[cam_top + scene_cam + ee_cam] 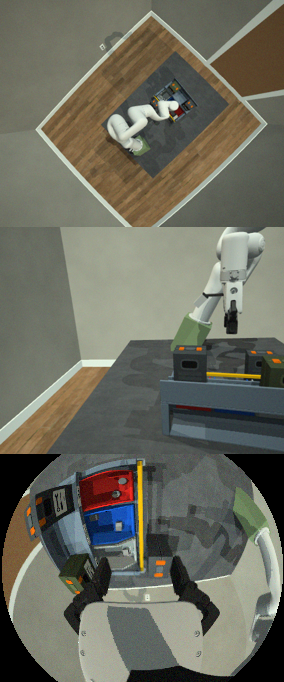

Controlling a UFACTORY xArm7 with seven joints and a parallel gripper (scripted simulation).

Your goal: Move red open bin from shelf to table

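Now: hand 17 cm above the yellow bar. Round my hand: grey bin: 19 cm below, 12 cm ahead, 9 cm to the left; then blue bin: 19 cm below, 10 cm ahead, 2 cm to the right; then red open bin: 19 cm below, 13 cm to the right, 8 cm ahead.
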